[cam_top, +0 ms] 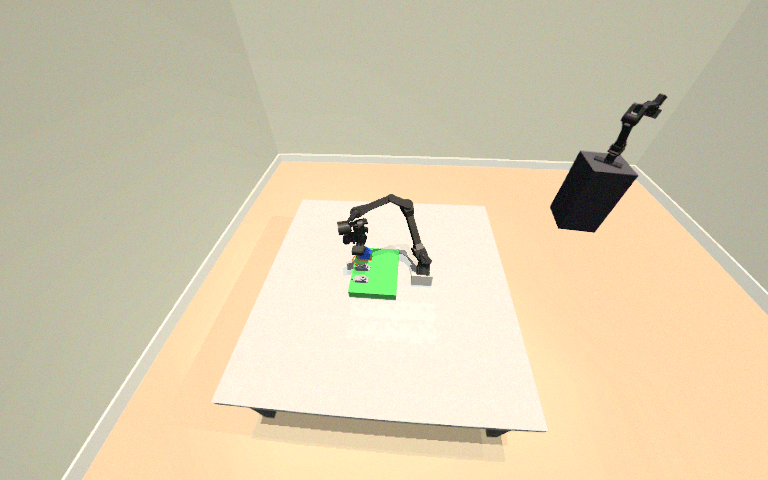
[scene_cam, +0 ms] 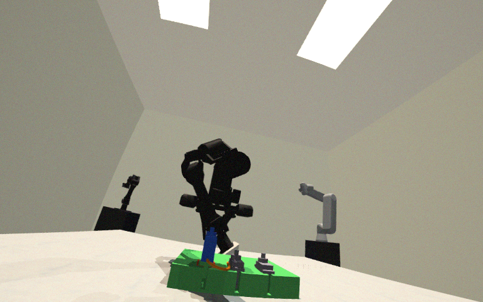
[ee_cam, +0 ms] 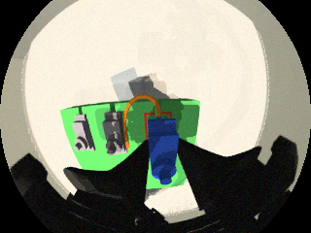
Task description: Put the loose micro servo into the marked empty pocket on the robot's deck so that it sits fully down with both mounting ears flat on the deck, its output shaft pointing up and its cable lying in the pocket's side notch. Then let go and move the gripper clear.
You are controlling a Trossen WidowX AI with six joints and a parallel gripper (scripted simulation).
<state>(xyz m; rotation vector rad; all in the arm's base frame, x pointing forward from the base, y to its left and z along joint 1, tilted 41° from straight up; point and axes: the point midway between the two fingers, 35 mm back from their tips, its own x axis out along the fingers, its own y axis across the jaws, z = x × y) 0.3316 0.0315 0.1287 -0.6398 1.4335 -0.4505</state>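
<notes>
My gripper tip is now 13 cm past the green deck, 6 cm to the right of it and 8 cm above it.
</notes>
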